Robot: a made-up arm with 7 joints.
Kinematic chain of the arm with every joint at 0, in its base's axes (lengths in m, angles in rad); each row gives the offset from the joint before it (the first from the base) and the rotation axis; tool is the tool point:
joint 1: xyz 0 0.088 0 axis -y
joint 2: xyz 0 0.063 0 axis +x
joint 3: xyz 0 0 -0.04 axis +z
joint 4: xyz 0 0 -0.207 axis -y
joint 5: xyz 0 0 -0.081 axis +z
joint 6: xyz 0 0 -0.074 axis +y
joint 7: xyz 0 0 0 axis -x
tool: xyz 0 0 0
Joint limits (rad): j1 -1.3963..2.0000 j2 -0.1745..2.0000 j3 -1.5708..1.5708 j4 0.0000..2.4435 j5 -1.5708..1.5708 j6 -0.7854..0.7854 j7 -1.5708..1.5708
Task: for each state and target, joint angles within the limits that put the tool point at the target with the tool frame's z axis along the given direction. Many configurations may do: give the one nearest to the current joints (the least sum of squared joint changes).
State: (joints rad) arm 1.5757 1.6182 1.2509 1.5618 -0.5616 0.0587 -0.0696
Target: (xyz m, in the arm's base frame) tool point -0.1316 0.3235 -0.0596 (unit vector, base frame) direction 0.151 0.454 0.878
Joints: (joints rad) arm 1.9960 1.6051 1.5708 2.0368 -0.5313 0.3464 -0.7984
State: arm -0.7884 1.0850 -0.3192 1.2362 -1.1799 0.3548 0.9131
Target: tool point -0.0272 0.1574 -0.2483 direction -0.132 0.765 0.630
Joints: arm -0.6152 0.4301 -0.6136 1.8704 -0.8286 -0.1202 0.5844
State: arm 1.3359 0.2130 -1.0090 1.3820 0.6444 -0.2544 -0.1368
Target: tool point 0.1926 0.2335 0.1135 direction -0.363 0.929 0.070
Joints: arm 1.8047 0.9624 -1.0967 1.9487 0.4613 -0.0436 0.6195
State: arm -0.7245 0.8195 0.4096 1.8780 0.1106 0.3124 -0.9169
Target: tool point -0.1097 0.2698 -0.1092 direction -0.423 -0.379 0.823
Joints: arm -1.3963 0.2440 0.7629 2.2311 0.5961 0.5581 -0.0002
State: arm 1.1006 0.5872 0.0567 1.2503 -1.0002 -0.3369 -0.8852
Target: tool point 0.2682 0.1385 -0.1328 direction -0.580 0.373 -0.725
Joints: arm 0.6150 0.1838 -0.4010 1.5095 -1.0212 -0.1628 -0.3585
